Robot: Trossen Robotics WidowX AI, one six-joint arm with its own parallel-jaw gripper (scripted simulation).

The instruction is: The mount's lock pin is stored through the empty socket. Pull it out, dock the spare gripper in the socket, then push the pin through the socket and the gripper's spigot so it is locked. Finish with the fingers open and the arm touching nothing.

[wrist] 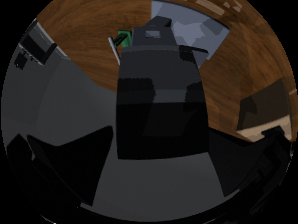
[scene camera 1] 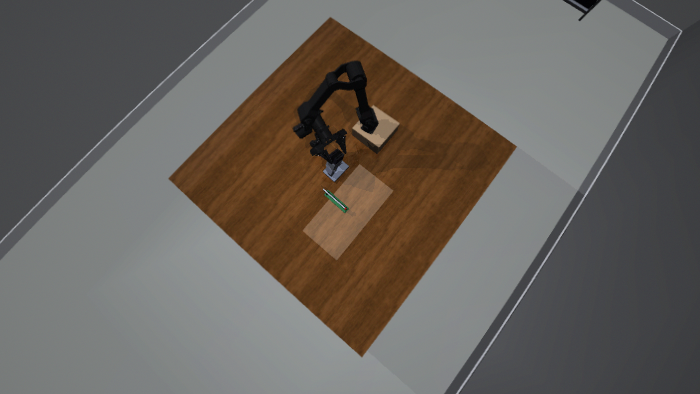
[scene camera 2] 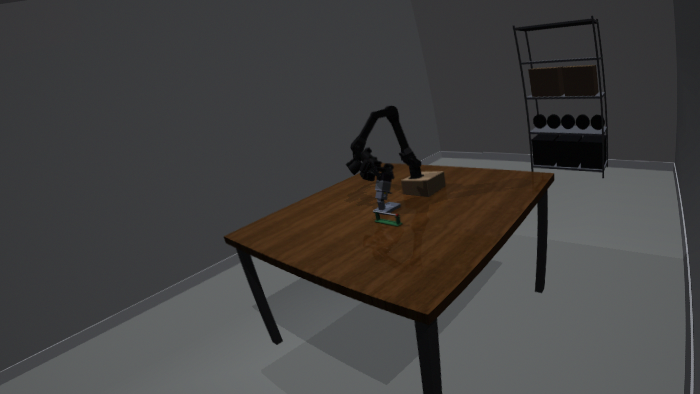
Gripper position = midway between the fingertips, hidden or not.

My gripper (scene camera 1: 339, 158) is open and holds nothing. Also in view: a spare gripper (wrist: 161, 113).
My gripper shows as well in the wrist view (wrist: 159, 131).
